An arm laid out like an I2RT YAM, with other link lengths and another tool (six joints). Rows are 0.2 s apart.
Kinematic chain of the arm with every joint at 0, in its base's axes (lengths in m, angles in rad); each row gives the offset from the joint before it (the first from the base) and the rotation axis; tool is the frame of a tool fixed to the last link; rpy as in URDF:
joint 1: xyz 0 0 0.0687 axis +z
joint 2: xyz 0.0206 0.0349 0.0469 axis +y
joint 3: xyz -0.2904 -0.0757 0 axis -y
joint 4: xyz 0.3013 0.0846 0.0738 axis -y
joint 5: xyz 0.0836 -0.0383 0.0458 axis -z
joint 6: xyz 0.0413 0 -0.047 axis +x
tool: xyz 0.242 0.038 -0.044 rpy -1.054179 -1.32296 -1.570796
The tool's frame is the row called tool.
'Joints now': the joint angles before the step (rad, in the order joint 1, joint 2, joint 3, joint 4, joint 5, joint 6). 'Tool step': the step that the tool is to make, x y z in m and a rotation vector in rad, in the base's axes. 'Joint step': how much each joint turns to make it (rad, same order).
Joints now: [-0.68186, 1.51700, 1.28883, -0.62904, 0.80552, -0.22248]
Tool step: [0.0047, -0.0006, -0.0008, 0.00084, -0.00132, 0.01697]
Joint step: [0.00118, 0.00017, -0.00375, 0.01563, -0.01152, -0.01564]
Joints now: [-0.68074, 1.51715, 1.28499, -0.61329, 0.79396, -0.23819]
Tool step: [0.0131, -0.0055, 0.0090, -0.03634, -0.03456, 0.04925]
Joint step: [-0.00119, -0.03592, -0.04334, 0.09732, -0.03049, -0.05717]
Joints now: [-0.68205, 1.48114, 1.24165, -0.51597, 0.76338, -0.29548]
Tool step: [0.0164, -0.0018, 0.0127, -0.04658, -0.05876, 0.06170]
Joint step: [0.00094, -0.05836, -0.06594, 0.11774, -0.04700, -0.05213]
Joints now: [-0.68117, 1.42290, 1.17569, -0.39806, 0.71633, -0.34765]
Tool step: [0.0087, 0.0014, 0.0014, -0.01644, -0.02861, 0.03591]
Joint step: [0.00021, -0.02851, -0.04321, 0.06123, -0.03207, -0.02163]
